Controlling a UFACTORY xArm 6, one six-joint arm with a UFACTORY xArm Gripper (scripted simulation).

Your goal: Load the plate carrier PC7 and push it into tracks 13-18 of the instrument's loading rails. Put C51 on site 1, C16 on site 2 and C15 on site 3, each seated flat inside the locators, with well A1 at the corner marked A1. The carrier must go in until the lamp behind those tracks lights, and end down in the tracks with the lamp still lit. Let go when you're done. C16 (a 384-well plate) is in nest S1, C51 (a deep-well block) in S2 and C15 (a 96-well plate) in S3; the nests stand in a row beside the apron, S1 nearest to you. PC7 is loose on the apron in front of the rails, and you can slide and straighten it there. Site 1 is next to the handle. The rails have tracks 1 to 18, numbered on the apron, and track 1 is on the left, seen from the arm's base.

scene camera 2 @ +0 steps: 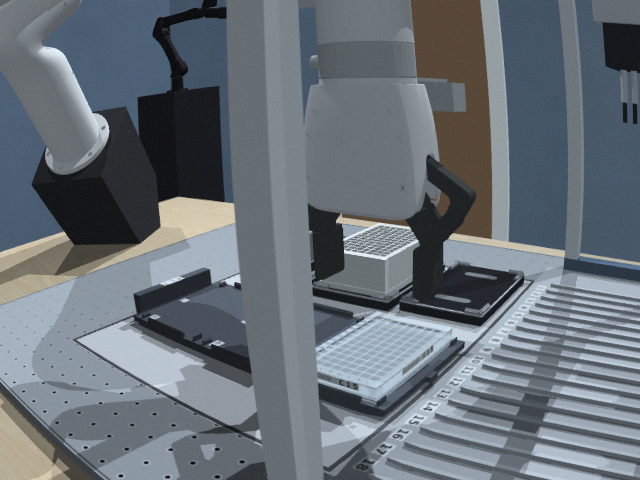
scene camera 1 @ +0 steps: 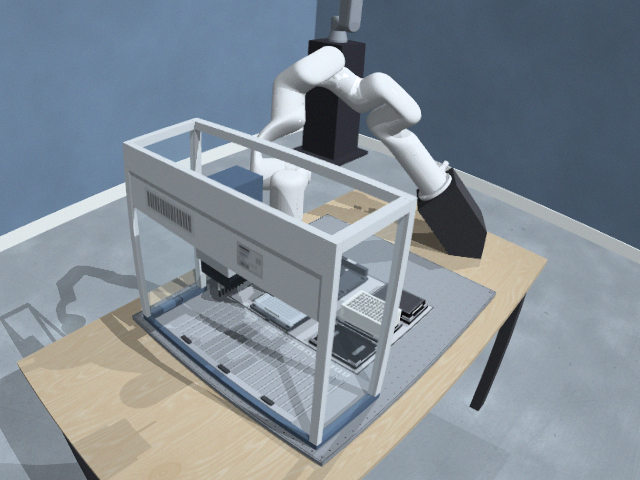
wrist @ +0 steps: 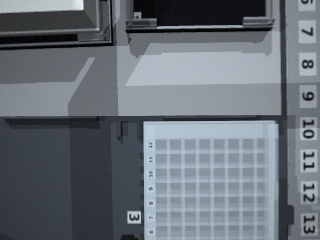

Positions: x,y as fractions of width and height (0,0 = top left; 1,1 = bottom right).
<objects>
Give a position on a black carrier PC7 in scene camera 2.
0.30,0.63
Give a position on a black carrier PC7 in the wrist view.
At 0.22,0.71
</objects>
